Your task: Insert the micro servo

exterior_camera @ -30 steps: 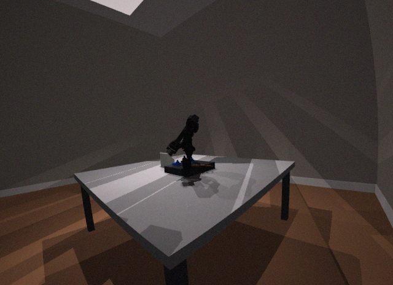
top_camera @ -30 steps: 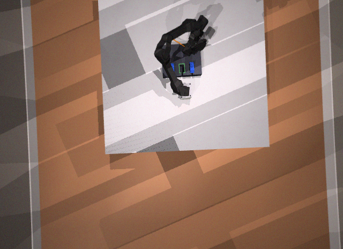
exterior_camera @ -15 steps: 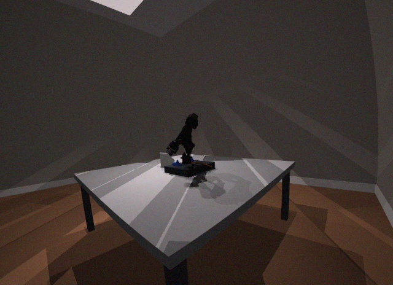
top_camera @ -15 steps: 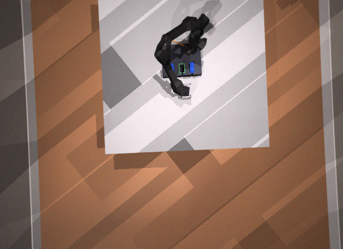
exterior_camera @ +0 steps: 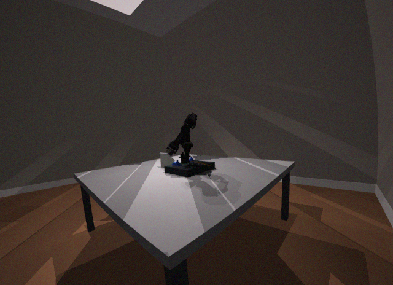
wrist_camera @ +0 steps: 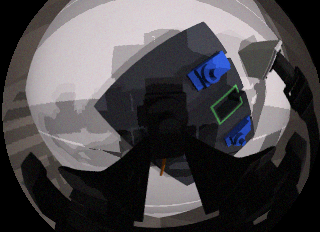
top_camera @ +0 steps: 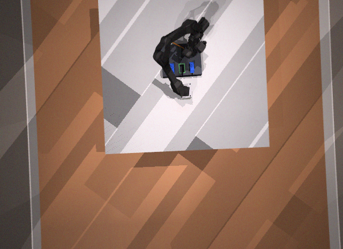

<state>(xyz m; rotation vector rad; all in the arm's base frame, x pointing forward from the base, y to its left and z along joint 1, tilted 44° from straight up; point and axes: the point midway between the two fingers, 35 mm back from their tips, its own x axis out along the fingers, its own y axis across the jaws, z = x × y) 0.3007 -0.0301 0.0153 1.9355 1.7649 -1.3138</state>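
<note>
Right now my gripper tip is 10 cm above the deck, 7 cm to the right of it and 1 cm past it.
</note>
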